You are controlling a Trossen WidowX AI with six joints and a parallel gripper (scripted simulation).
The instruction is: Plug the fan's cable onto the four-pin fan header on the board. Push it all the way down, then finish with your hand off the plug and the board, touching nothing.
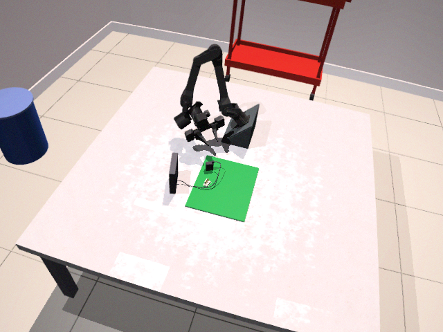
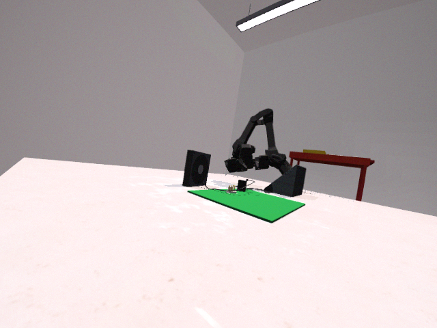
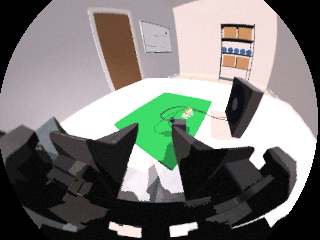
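My gripper tip is now 7 cm short of the fan plug and 7 cm above it. From my gripper tip the other things lie so: black fan: 18 cm ahead, 11 cm to the right, 3 cm below; then four-pin header: 16 cm ahead, 9 cm below, 1 cm to the left; then green board: 15 cm ahead, 10 cm below, 8 cm to the left.
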